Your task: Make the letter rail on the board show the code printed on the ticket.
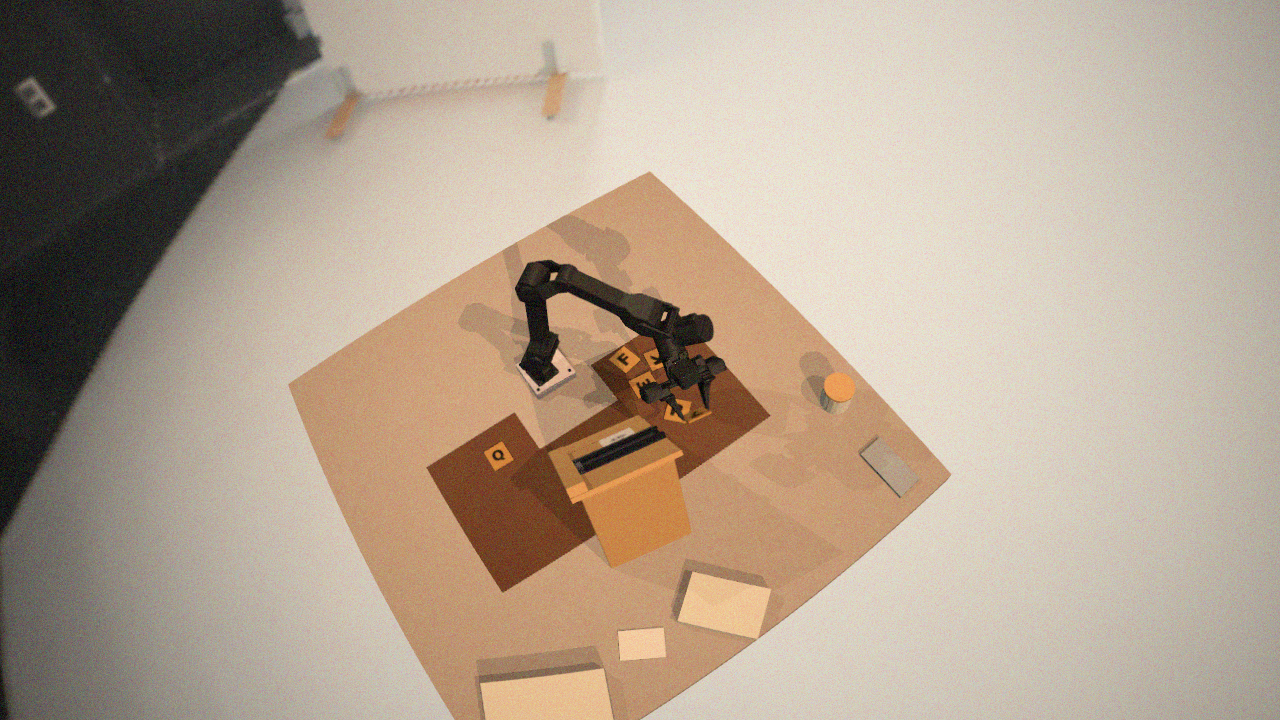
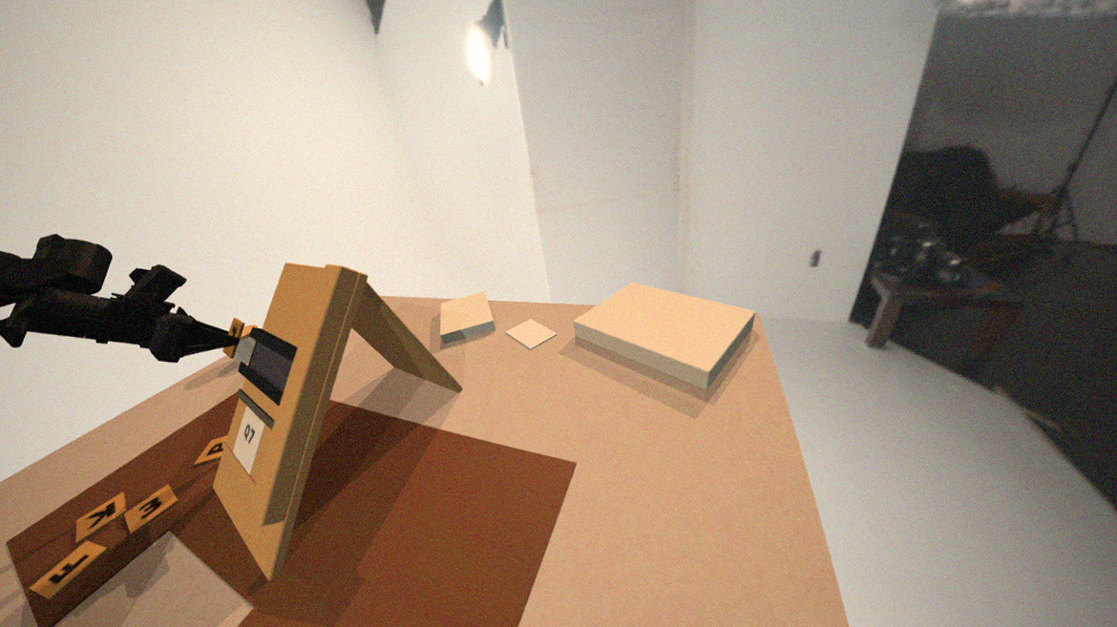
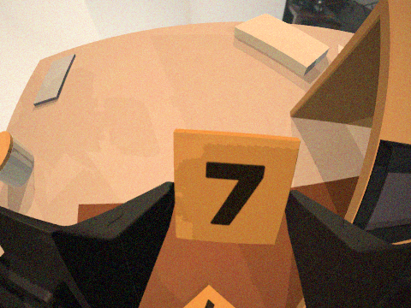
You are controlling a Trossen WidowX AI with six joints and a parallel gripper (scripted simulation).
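The white ticket is 14 cm to the right of my gripper tip, 11 cm behind it and 8 cm below it. The rest, counted from my gripper tip: large box 68 cm to the right, 30 cm ahead, 15 cm below; then small card 41 cm to the right, 28 cm ahead, 16 cm below; then grey block 37 cm ahead, 31 cm to the left, 16 cm below.
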